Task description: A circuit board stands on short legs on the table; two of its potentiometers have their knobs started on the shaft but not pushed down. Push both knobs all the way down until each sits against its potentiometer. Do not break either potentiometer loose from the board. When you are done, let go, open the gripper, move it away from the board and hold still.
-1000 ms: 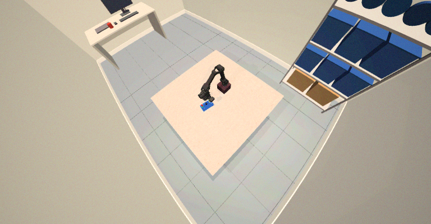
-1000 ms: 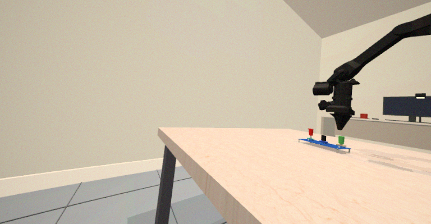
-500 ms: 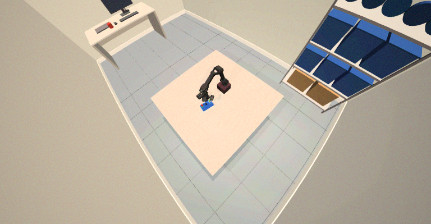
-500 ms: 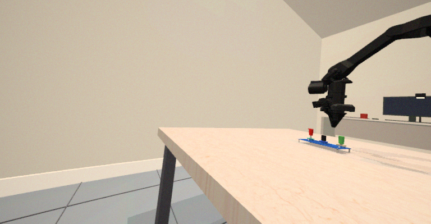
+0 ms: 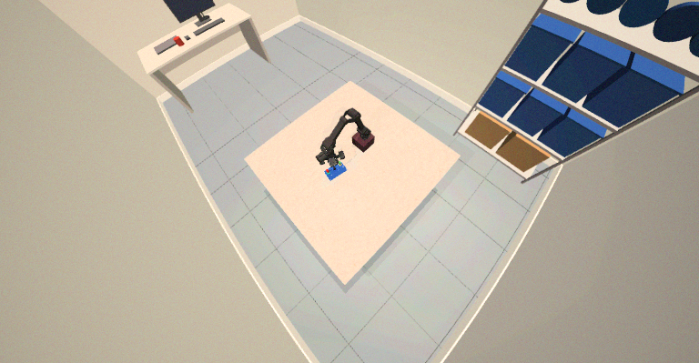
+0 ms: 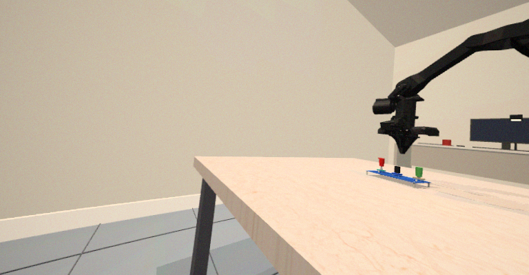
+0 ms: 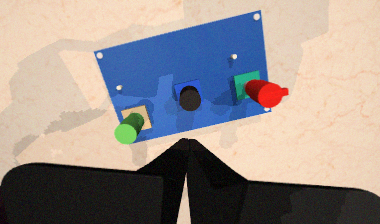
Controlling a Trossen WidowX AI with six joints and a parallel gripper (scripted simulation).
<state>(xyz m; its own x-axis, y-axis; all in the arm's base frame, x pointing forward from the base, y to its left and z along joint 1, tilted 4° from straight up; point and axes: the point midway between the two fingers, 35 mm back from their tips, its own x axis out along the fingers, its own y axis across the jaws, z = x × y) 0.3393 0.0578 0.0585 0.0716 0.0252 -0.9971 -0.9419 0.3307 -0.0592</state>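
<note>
Right now the red knob is 70 mm ahead of my gripper tip, 40 mm below it and 10 mm to the left of it. The rest, counted from my gripper tip: green knob 60 mm below, 50 mm behind.
</note>
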